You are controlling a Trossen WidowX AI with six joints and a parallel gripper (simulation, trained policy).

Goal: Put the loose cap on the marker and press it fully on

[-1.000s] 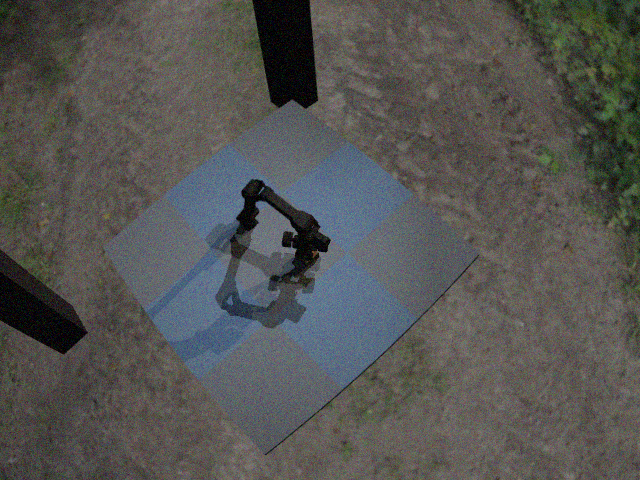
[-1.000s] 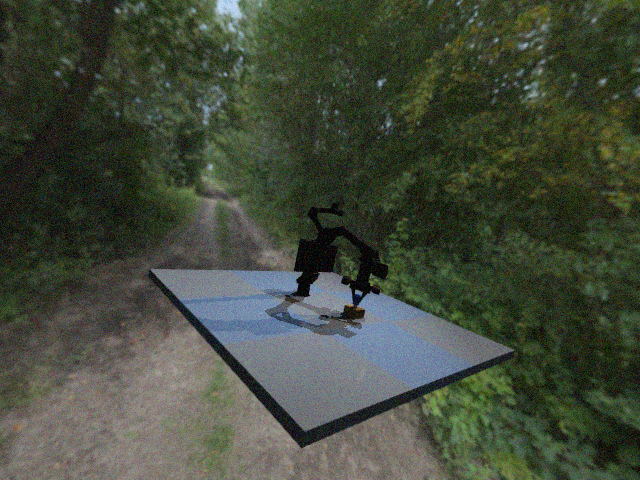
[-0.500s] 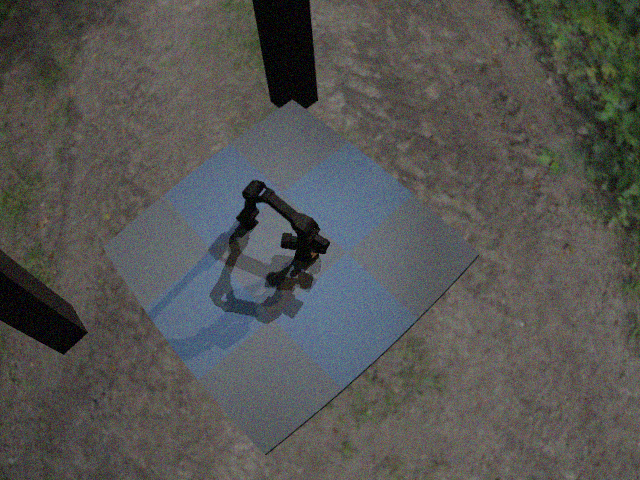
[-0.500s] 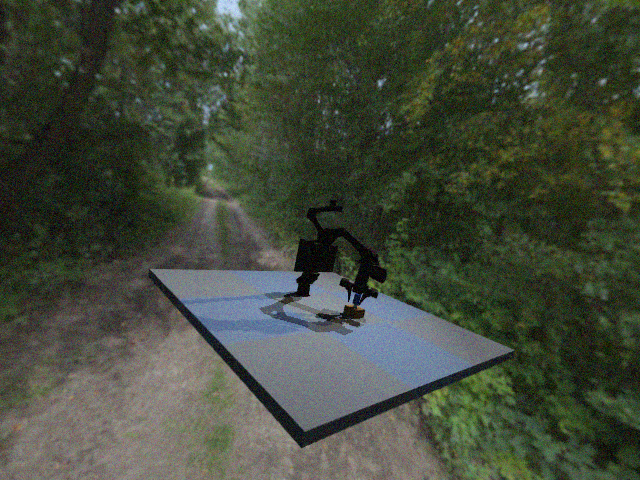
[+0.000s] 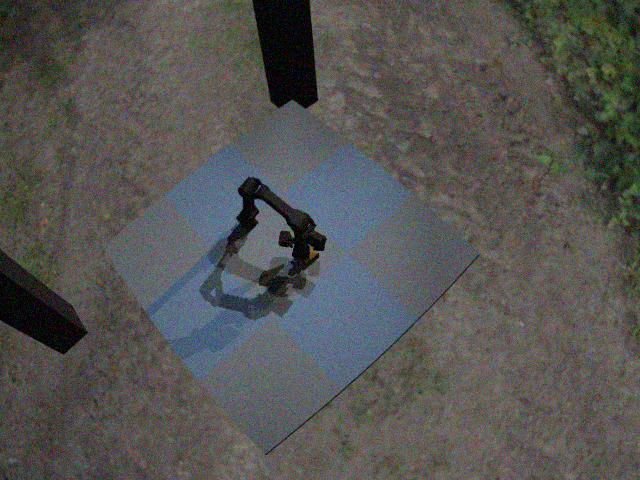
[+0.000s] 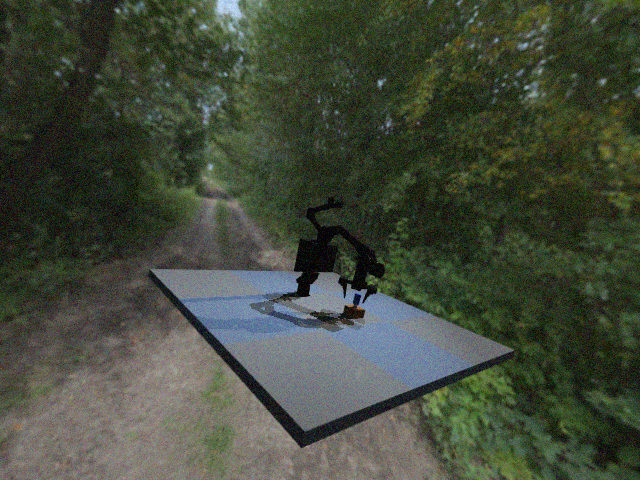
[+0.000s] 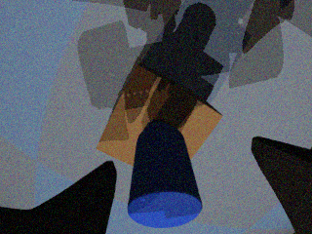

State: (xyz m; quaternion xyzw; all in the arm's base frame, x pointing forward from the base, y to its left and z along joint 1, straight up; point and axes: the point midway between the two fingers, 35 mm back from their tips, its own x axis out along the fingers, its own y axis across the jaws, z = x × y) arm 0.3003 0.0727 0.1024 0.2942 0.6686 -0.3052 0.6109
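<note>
Right now my gripper tip is 10 mm short of the blue cap, 10 mm to the right of it and 10 mm below it. Also, from my gripper tip: blue marker 10 mm ahead, 10 mm to the left, 10 mm above; then holder block 10 mm ahead, 10 mm to the left, 50 mm below.
</note>
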